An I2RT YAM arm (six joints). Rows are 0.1 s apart.
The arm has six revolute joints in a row. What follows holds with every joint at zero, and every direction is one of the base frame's.
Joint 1 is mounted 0.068 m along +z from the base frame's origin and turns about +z.
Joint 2 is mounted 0.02 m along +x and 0.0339 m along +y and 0.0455 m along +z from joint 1 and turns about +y.
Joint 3 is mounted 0.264 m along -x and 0.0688 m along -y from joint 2 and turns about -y.
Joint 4 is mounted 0.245 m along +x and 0.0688 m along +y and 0.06 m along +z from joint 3 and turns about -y.
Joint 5 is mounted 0.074 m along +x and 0.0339 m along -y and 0.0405 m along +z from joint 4 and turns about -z.
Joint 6 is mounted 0.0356 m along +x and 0.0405 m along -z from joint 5 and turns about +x.
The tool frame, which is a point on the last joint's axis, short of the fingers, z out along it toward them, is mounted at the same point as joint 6; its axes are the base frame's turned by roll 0, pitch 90 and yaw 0 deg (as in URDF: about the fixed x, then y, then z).
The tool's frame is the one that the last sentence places.
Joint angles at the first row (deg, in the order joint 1, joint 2, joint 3, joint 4, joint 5, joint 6):
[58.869 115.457 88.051 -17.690 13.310 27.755]
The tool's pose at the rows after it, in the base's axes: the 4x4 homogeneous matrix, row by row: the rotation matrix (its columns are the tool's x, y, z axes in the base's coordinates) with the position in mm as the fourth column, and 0 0 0 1 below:
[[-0.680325 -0.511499 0.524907 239.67], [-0.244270 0.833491 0.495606 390.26], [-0.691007 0.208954 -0.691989 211.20], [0 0 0 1]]
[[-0.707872 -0.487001 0.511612 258.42], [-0.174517 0.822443 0.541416 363.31], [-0.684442 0.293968 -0.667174 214.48], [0 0 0 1]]
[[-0.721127 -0.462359 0.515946 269.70], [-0.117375 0.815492 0.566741 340.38], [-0.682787 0.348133 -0.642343 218.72], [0 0 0 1]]
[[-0.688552 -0.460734 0.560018 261.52], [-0.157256 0.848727 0.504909 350.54], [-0.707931 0.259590 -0.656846 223.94], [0 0 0 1]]
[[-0.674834 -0.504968 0.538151 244.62], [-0.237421 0.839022 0.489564 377.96], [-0.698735 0.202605 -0.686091 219.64], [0 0 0 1]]
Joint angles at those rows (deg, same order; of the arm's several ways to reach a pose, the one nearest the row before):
[59.330 116.163 88.087 -16.840 11.459 28.029]
[55.077 112.760 83.114 -12.514 6.289 28.908]
[51.871 109.684 79.130 -9.488 3.206 29.707]
[54.004 110.375 81.812 -13.120 8.995 28.063]
[57.980 113.935 86.659 -17.132 11.344 27.076]

